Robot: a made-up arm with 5 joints.
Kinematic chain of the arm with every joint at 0, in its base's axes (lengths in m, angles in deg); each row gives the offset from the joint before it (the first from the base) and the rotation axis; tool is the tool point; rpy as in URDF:
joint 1: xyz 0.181 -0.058 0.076 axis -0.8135 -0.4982 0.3
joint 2: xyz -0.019 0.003 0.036 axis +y
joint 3: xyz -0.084 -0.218 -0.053 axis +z
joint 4: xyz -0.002 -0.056 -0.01 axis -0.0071 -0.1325 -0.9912
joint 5: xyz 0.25 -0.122 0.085 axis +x
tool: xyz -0.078 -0.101 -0.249 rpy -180 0 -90
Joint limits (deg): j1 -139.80..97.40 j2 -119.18..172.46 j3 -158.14..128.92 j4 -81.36..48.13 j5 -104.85..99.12
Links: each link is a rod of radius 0.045 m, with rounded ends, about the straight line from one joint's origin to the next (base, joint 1, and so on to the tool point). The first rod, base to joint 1, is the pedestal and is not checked.
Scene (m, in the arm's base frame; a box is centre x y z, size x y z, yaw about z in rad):
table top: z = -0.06
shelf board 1: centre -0.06 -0.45 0.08 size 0.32 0.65 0.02 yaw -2
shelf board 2: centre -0.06 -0.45 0.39 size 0.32 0.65 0.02 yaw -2
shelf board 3: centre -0.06 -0.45 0.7 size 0.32 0.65 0.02 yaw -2
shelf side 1: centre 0.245 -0.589 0.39 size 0.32 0.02 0.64 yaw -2
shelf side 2: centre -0.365 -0.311 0.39 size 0.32 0.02 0.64 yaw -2
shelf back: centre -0.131 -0.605 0.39 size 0.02 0.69 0.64 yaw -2
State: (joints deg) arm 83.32 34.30 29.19 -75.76 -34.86
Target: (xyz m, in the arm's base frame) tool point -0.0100 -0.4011 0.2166
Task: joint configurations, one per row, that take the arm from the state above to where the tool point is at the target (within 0.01 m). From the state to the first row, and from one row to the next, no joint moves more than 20 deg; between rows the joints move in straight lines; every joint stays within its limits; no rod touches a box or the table.
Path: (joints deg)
1: 88.01 47.98 18.16 -77.63 -22.75
2: 92.71 61.67 7.13 -79.49 -10.65
3: 97.40 75.35 -3.90 -81.36 1.46
4: 97.40 80.64 -10.45 -70.13 18.73
5: 97.40 85.93 -17.00 -58.90 35.99
6: 97.40 91.21 -23.56 -47.66 53.26
7: 97.40 96.50 -30.11 -36.43 70.53
8: 97.40 101.78 -36.66 -25.20 87.79
9: 94.17 102.68 -29.86 -32.20 69.63
10: 90.93 103.57 -23.07 -39.20 51.47
11: 87.70 104.46 -16.27 -46.20 33.30
12: 84.47 105.35 -9.48 -53.20 15.14
13: 81.23 106.24 -2.68 -60.20 -3.02

